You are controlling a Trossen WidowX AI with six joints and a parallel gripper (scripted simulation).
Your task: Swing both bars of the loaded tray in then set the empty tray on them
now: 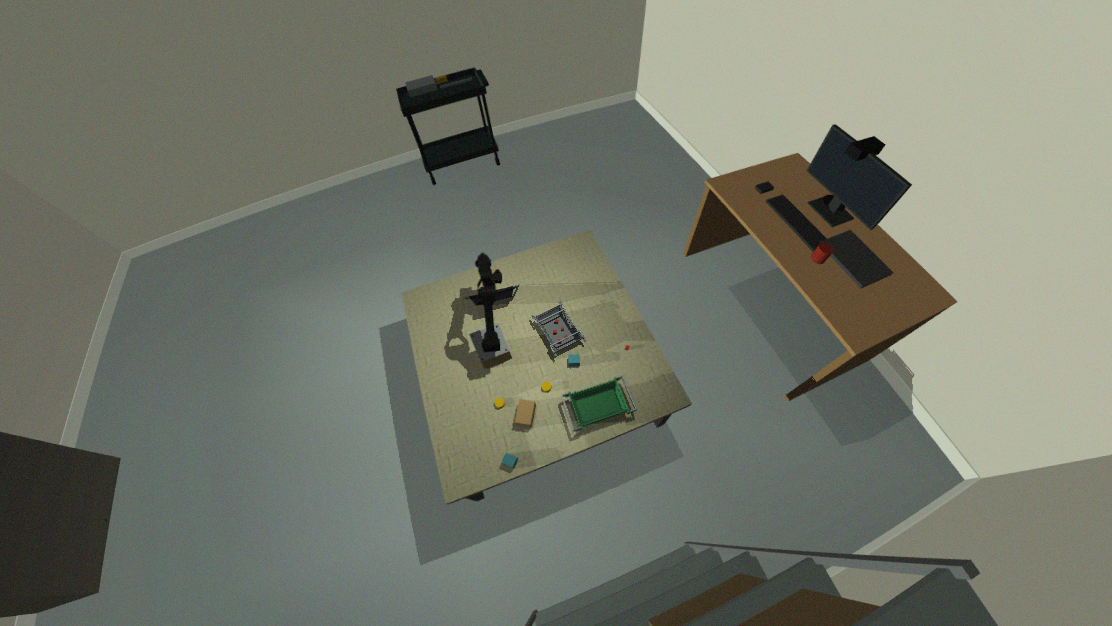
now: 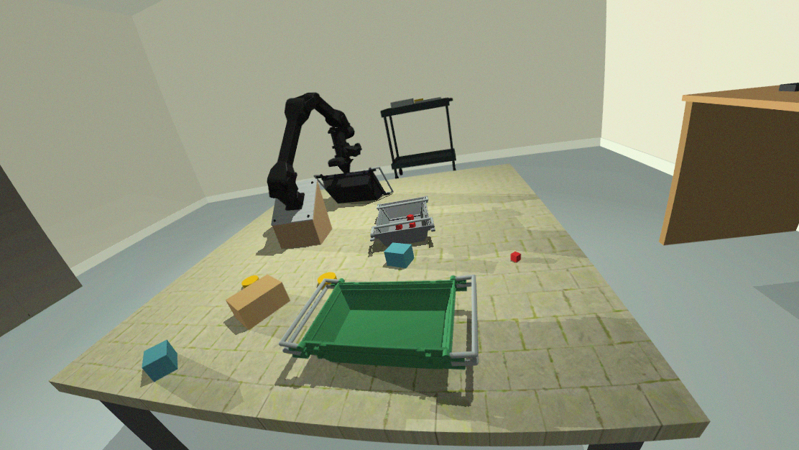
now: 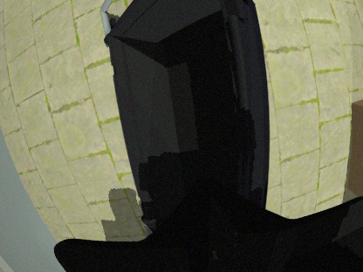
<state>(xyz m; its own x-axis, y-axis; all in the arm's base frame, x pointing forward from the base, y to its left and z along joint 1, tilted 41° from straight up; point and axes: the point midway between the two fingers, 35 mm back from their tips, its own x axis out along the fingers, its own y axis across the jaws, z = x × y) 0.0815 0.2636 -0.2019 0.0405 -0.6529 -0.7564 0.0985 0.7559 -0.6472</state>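
The black tray is 50 mm below my gripper tip and 30 mm to the left of it. From my gripper tip the other things lie so: tan box (710 mm to the right, 100 mm below, 30 mm behind).
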